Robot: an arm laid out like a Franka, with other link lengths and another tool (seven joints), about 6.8 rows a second.
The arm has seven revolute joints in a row. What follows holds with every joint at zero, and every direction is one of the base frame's.
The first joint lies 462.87 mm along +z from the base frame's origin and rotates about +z.
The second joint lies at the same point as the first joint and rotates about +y.
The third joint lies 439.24 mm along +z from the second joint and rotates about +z.
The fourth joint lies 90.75 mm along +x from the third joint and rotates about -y.
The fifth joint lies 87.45 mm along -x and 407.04 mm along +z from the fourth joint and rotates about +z.
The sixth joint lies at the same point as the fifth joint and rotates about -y.
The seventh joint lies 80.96 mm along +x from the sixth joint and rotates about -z.
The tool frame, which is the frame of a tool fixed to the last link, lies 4 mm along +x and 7 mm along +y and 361.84 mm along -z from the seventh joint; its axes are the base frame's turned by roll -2.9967, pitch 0 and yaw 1.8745 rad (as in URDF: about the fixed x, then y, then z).
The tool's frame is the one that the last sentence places.
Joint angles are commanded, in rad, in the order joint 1, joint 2, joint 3, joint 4, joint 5, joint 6, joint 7. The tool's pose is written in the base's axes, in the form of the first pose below.
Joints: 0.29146 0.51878 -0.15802 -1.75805 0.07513 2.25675 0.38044
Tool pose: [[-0.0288 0.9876 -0.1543 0.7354], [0.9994 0.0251 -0.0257 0.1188], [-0.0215 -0.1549 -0.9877 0.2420], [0 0 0 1]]
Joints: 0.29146 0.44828 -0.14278 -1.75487 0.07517 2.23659 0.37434
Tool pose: [[-0.0479 0.9932 -0.1059 0.7409], [0.9989 0.0478 -0.0032 0.1337], [0.0019 -0.1059 -0.9944 0.2934], [0 0 0 1]]
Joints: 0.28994 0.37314 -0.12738 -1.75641 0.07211 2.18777 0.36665
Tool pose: [[-0.0703 0.9939 -0.0854 0.7313], [0.9973 0.0716 0.0127 0.1439], [0.0188 -0.0843 -0.9963 0.3430], [0 0 0 1]]
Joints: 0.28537 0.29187 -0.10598 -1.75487 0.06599 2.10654 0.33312
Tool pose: [[-0.1240 0.9884 -0.0873 0.7082], [0.9918 0.1261 0.0193 0.1528], [0.0301 -0.0842 -0.9960 0.3939], [0 0 0 1]]
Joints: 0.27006 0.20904 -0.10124 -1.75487 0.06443 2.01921 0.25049
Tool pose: [[-0.1981 0.9759 -0.0920 0.6820], [0.9795 0.2005 0.0175 0.1421], [0.0355 -0.0866 -0.9956 0.4432], [0 0 0 1]]
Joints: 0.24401 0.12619 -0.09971 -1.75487 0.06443 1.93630 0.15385
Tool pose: [[-0.2715 0.9582 -0.0904 0.6549], [0.9616 0.2740 0.0159 0.1224], [0.0400 -0.0826 -0.9958 0.4907], [0 0 0 1]]
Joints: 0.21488 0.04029 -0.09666 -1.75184 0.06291 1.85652 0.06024
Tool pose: [[-0.3404 0.9370 -0.0783 0.6257], [0.9394 0.3425 0.0144 0.1019], [0.0403 -0.0686 -0.9968 0.5395], [0 0 0 1]]
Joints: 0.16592 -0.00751 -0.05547 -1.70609 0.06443 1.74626 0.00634
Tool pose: [[-0.3886 0.9167 -0.0927 0.5977], [0.9202 0.3913 0.0123 0.0954], [0.0476 -0.0806 -0.9956 0.5814], [0 0 0 1]]
